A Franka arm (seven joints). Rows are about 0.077 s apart.
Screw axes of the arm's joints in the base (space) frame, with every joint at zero. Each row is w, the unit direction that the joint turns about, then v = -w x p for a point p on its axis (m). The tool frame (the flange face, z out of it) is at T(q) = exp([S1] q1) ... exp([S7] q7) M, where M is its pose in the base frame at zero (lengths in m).
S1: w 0 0 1 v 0.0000 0.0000 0.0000
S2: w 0 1 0 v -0.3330 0.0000 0.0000
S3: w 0 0 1 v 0.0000 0.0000 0.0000
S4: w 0 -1 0 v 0.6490 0.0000 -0.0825
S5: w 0 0 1 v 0.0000 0.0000 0.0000
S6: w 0 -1 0 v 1.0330 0.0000 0.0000
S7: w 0 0 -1 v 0.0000 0.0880 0.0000
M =
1 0 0 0.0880
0 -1 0 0.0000
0 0 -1 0.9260
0 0 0 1
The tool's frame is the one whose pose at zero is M.
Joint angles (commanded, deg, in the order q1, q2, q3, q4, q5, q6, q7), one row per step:
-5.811 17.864 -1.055 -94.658 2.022 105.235 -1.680
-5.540 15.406 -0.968 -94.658 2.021 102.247 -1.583
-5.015 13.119 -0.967 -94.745 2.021 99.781 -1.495
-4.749 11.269 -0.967 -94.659 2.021 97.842 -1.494
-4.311 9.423 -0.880 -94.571 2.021 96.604 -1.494
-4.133 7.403 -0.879 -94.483 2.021 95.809 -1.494
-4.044 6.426 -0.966 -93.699 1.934 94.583 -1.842
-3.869 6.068 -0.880 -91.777 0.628 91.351 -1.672
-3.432 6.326 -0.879 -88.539 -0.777 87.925 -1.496
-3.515 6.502 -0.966 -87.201 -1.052 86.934 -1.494
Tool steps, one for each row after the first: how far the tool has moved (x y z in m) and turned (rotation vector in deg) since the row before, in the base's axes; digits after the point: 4 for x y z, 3 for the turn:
-0.0099 0.0051 0.0232 0.152 0.518 0.342
-0.0095 0.0068 0.0209 0.082 0.260 0.510
-0.0080 0.0037 0.0180 0.050 -0.003 0.324
-0.0069 0.0061 0.0186 -0.010 -0.698 0.562
-0.0075 0.0025 0.0207 -0.080 -1.311 0.205
-0.0043 0.0003 0.0148 -0.085 -0.542 0.406
-0.0047 0.0008 0.0150 -1.195 1.061 0.364
-0.0014 0.0020 0.0192 -1.381 0.557 0.414
0.0000 -0.0022 0.0078 -0.300 -0.149 -0.166

